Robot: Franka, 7 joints.
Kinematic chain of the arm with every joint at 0, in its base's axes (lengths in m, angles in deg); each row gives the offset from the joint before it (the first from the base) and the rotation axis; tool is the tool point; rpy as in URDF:
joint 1: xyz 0 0 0.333 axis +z
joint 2: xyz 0 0 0 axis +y
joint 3: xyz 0 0 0.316 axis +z
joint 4: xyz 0.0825 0 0 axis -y
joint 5: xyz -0.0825 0 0.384 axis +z
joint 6: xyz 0 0 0 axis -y
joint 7: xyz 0.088 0 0 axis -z
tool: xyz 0 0 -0.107 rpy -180 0 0
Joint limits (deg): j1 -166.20..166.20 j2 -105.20..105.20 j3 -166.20..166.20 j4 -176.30..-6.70 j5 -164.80..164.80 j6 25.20..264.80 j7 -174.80..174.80
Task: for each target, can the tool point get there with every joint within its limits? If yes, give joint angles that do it. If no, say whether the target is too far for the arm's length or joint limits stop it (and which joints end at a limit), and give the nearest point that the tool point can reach.
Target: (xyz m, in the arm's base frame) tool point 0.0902 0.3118 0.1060
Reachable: yes | joints 91.89 18.70 -9.74 -154.07 100.12 156.40 59.71
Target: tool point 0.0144 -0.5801 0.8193
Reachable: yes | joints 20.66 -44.73 -71.16 -81.70 111.41 132.33 -106.28
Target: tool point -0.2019 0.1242 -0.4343
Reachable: no: joint limits stop it (at a limit: joint 2) | nearest point -0.2068 0.1272 -0.3592 | short by 0.075 m
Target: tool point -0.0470 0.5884 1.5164
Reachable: no: too far | nearest point -0.0305 0.3817 1.1007 | short by 0.465 m
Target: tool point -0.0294 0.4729 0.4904
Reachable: yes | joints 19.70 -4.25 59.62 -137.92 129.55 49.58 132.85
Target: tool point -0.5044 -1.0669 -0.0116
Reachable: no: too far | nearest point -0.3520 -0.7445 0.0925 | short by 0.372 m
